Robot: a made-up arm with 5 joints.
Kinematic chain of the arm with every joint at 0, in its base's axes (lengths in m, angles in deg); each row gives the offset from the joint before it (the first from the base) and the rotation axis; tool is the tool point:
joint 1: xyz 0 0 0.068 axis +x
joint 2: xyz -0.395 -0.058 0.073 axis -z
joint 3: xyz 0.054 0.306 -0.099 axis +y
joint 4: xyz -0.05 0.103 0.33 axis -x
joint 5: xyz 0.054 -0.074 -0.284 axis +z
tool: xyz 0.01 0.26 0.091
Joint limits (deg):
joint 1: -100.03..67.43
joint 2: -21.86..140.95
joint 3: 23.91..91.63
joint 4: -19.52..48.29
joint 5: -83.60..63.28
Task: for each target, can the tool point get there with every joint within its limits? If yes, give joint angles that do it. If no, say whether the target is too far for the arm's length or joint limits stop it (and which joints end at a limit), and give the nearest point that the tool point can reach.
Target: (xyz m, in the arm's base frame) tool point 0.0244 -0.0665 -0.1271
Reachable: yes | joints 1.56 61.41 77.29 39.82 -46.03
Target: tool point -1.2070 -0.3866 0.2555
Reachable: no: joint limits stop it (at a limit: joint 2, joint 4, joint 5) | nearest point -0.5712 -0.4459 0.2843 | short by 0.639 m
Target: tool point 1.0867 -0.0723 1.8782
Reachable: no: too far | nearest point 0.0578 -0.0237 0.6616 | short by 1.594 m
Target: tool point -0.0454 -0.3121 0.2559
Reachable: yes | joints -11.66 128.06 38.02 28.20 32.09
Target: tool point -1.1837 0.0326 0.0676
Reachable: no: joint limits stop it (at a limit: joint 2, joint 3, joint 5) | nearest point -0.6334 0.3300 0.0640 | short by 0.626 m
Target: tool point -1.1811 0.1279 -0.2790
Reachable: no: joint limits stop it (at a limit: joint 2, joint 3, joint 5) | nearest point -0.6654 0.1511 -0.3420 | short by 0.520 m
